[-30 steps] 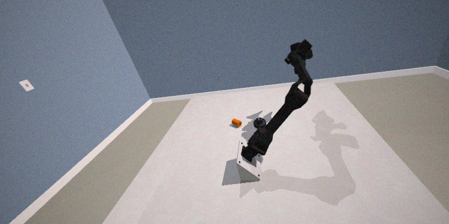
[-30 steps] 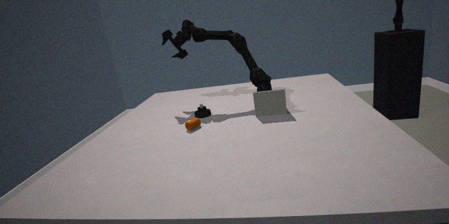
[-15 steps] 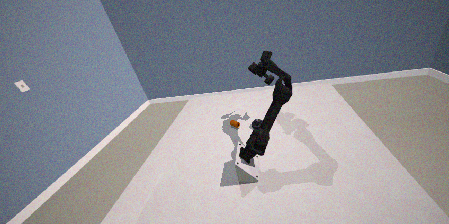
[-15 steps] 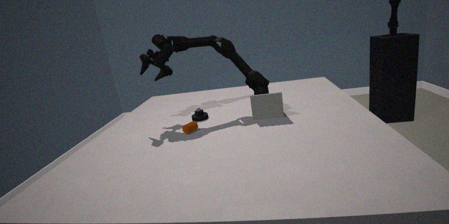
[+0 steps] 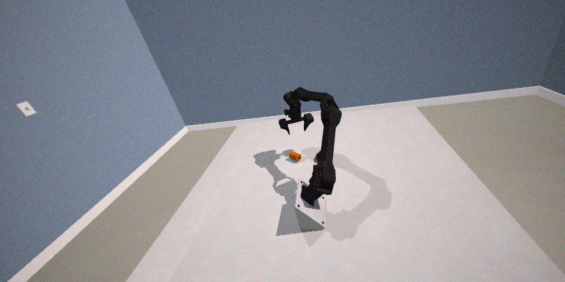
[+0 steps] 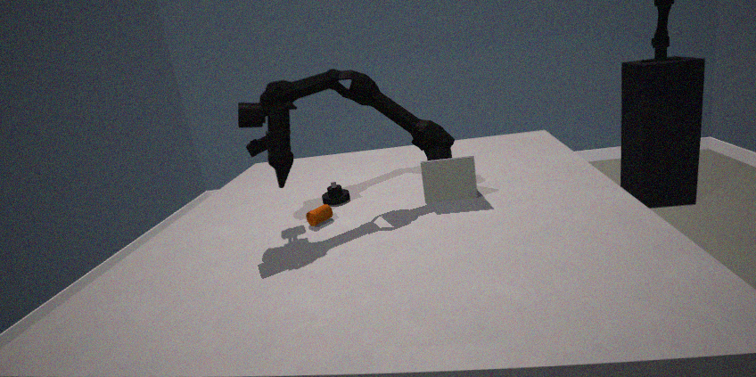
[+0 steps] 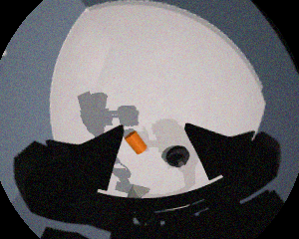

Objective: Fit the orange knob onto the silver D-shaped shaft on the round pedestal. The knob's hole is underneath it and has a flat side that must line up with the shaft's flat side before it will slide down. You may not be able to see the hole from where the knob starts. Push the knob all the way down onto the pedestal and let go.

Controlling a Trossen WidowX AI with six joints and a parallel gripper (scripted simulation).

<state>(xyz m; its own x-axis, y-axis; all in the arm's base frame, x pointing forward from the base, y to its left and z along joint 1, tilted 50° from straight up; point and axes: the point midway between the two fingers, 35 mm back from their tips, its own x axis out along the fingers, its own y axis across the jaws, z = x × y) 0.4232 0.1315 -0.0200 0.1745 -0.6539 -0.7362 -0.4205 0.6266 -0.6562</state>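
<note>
Now: the orange knob 9 cm behind my gripper tip, 2 cm to the left of it and 9 cm below it. Also, from my gripper tip: round pedestal: 10 cm behind, 14 cm to the right, 8 cm below.
</note>
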